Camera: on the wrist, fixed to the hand. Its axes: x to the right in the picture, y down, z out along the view.
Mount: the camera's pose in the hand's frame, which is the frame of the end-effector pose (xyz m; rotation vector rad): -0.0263 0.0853 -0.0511 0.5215 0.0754 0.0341
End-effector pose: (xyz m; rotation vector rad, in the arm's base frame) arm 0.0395 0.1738 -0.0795 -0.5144 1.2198 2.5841
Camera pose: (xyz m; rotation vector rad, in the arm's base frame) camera 0.0438 0.0791 -0.0395 -0.4798 1.8537 2.1536
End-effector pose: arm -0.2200 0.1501 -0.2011 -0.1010 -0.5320 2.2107
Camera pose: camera -0.2519 0.1000 -0.2850 0.0826 0.0976 2.2969
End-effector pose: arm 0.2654 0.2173 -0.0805 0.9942 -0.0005 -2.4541
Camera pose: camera 0.3525 0.1628 -0.0856 1.2818 -0.6548 -2.4318
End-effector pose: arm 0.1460 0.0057 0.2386 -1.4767 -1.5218 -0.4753
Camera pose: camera 0.2384 -0.0328 0.2151 -1.0619 -1.4210 -0.0955
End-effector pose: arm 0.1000 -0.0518 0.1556 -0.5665 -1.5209 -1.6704
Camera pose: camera 0.1919 -0.0918 0.1785 -0.2433 -1.7878 -1.1824
